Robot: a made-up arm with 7 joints.
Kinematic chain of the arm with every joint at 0, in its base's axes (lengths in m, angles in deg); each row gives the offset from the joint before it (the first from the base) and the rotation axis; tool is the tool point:
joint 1: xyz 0 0 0.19 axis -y
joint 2: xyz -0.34 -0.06 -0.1 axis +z
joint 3: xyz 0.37 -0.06 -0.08 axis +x
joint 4: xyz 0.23 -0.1 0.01 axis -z
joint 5: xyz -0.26 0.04 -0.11 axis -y
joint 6: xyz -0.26 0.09 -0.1 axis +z
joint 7: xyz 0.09 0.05 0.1 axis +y
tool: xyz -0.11 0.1 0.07
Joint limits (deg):
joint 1: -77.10..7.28
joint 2: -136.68..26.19
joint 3: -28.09..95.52
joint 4: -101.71..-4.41
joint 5: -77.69..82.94
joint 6: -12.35..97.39
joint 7: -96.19..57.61
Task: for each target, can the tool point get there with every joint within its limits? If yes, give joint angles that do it. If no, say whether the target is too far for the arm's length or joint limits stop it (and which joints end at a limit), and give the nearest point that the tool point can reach.
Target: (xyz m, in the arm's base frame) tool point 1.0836 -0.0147 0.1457
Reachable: no: joint limits stop it (at a limit: joint 2, joint 3, joint 4, joint 6) | nearest point 0.5483 -0.2462 0.1676 | short by 0.584 m
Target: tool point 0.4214 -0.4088 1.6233
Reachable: no: joint limits stop it (at a limit: joint 1, joint 3, joint 4, joint 6) | nearest point 0.0636 -0.3379 1.3406 | short by 0.462 m
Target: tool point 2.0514 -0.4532 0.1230
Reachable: no: too far | nearest point 0.6519 -0.5128 0.0067 | short by 1.406 m
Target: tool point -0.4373 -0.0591 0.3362
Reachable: yes | joints -57.83 -122.15 -5.96 -12.56 24.74 9.21 27.01
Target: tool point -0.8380 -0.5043 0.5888
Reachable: yes | joints -52.42 -71.36 30.95 -83.10 -40.99 8.64 -52.39
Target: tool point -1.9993 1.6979 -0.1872
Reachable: no: too far | nearest point -1.2418 0.2937 -0.0443 | short by 1.602 m
